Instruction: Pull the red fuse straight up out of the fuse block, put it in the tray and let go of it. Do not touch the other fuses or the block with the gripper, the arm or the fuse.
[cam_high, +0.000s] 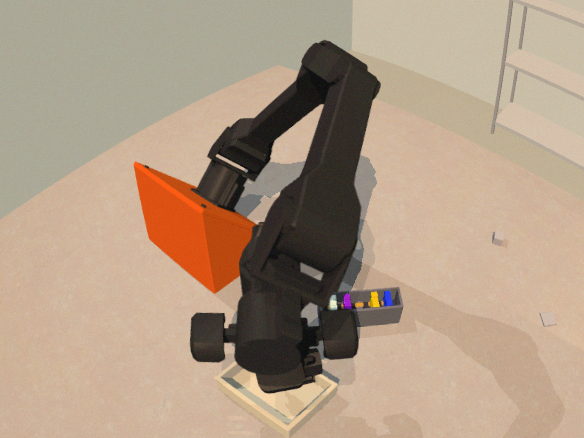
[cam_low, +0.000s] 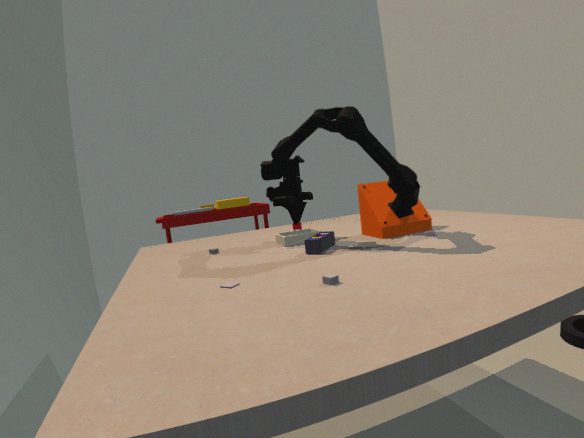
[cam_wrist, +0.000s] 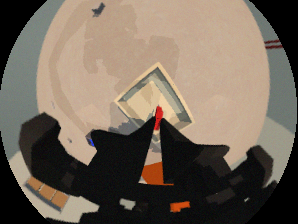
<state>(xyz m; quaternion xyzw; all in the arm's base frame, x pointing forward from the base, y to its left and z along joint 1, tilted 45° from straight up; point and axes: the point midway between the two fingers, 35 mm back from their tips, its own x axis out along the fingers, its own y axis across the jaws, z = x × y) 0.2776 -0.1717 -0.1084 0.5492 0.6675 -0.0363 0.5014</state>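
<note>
Right now the red fuse is 3 cm below my gripper tip. Round my gripper tip: cream tray 5 cm below; purple fuse 17 cm to the left, 3 cm below; yellow fuse 20 cm to the left, 3 cm below, 3 cm ahead.
</note>
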